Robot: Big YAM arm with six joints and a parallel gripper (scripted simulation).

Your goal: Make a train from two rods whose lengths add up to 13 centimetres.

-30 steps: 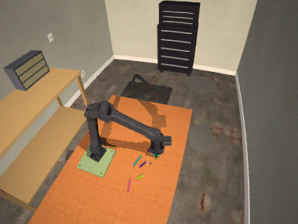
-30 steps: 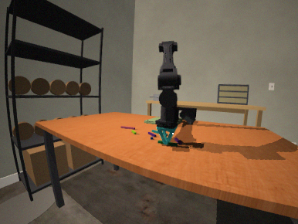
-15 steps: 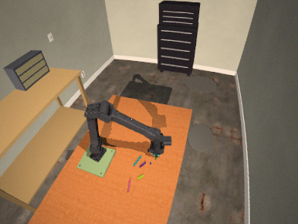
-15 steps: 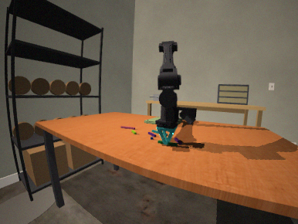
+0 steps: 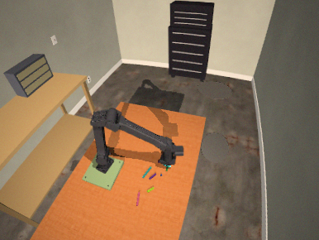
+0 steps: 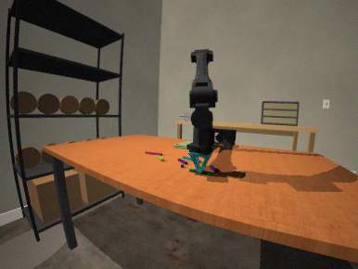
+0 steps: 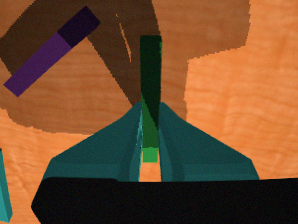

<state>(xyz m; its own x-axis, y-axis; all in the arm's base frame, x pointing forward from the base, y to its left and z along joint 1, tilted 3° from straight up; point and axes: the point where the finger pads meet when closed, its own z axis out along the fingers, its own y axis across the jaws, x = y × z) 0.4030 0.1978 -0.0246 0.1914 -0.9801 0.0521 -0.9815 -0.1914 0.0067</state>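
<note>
The lime rod lies 21 cm to the right of my hand, 3 cm behind it and 1 cm below it. Also, from my hand: green rod 1 cm below; then tiny blue rod 8 cm to the right, 1 cm below, 1 cm behind; then turquoise rod 11 cm to the right, 11 cm behind, 1 cm below.
</note>
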